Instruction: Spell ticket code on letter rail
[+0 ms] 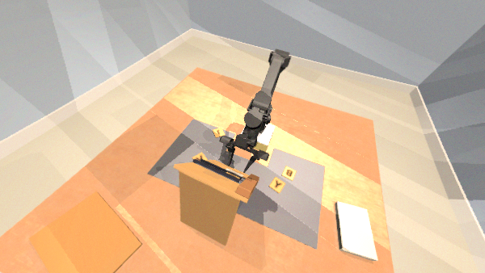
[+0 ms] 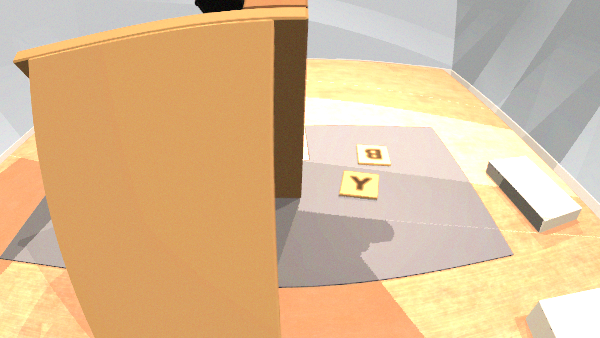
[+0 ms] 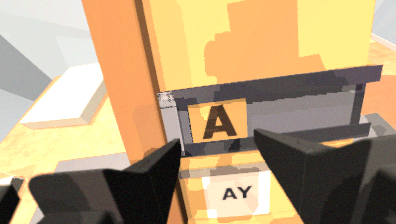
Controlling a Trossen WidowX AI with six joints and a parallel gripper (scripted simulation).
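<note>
Right now the letter tile is 3 cm ahead of my gripper tip and 1 cm below it. From my gripper tip the other things lie so: grey mat: 18 cm below, 14 cm behind, 2 cm to the right; then white ticket: 10 cm below, 3 cm behind, 2 cm to the right; then white slab: 50 cm to the left, 17 cm below, 10 cm behind.
</note>
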